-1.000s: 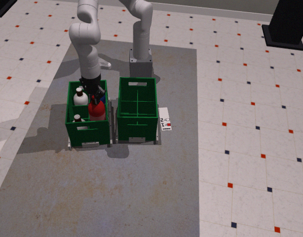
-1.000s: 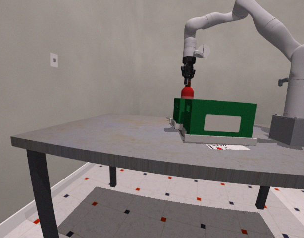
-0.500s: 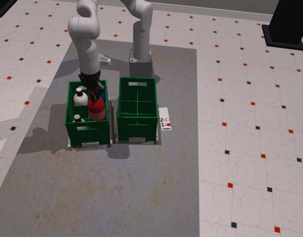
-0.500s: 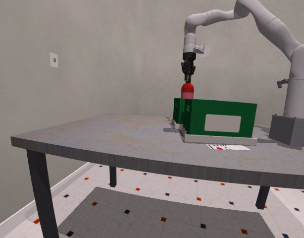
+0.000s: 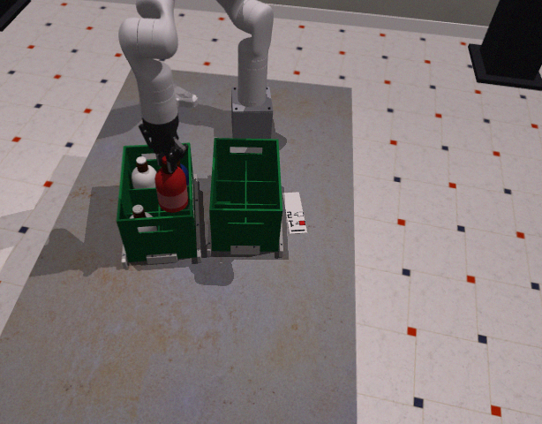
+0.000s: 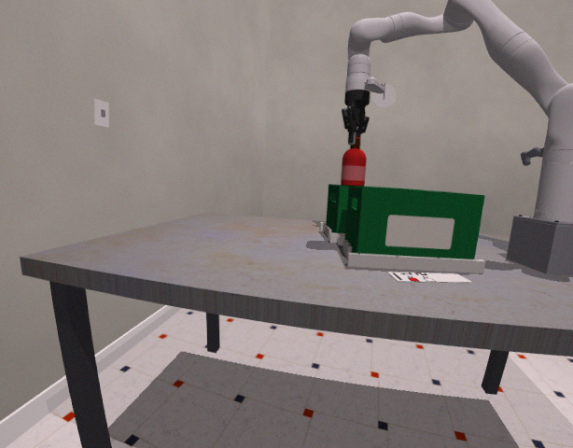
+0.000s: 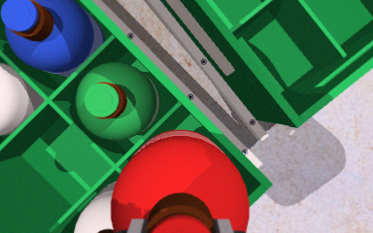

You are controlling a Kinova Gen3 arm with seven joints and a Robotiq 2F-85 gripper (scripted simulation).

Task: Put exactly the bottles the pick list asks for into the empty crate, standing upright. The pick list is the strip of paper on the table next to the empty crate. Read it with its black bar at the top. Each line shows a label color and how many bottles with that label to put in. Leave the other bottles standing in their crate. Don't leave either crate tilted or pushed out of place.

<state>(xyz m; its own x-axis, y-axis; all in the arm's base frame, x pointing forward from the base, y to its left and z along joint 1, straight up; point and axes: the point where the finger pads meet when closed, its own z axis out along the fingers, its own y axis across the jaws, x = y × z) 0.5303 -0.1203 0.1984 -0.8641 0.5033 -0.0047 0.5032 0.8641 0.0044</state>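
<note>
Right now my hand is 70 mm above the red-label bottle. Also, from my hand: green bottle 80 mm behind, 20 mm to the right, 230 mm below; then blue bottle 170 mm behind, 40 mm to the right, 230 mm below; then pick list 170 mm behind, 310 mm to the left, 320 mm below.
</note>
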